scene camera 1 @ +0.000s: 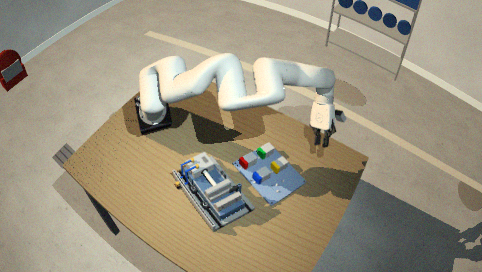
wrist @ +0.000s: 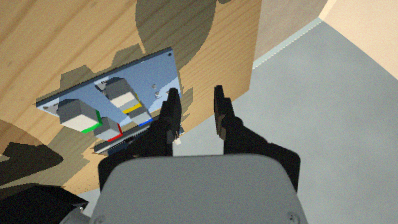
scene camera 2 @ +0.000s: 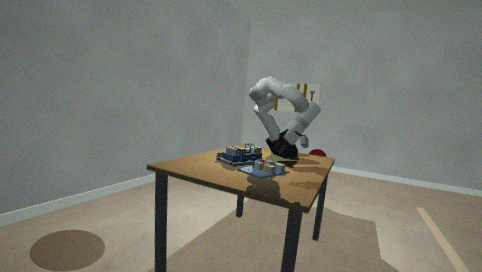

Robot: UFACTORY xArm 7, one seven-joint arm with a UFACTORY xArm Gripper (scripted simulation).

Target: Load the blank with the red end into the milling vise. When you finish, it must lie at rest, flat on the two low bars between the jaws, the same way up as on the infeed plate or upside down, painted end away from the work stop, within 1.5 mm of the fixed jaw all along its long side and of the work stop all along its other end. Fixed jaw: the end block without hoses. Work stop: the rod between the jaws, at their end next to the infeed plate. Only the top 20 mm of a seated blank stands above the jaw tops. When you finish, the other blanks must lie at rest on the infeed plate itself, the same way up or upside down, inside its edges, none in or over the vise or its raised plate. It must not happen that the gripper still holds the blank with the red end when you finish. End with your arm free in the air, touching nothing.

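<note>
My gripper (scene camera 1: 321,146), again in the wrist view (wrist: 196,97). Blue infeed plate (scene camera 1: 293,180), same in the wrist view (wrist: 159,69). Milling vise (scene camera 1: 203,183). Green-ended blank (wrist: 78,115). Yellow-ended blank (wrist: 120,93).
</note>
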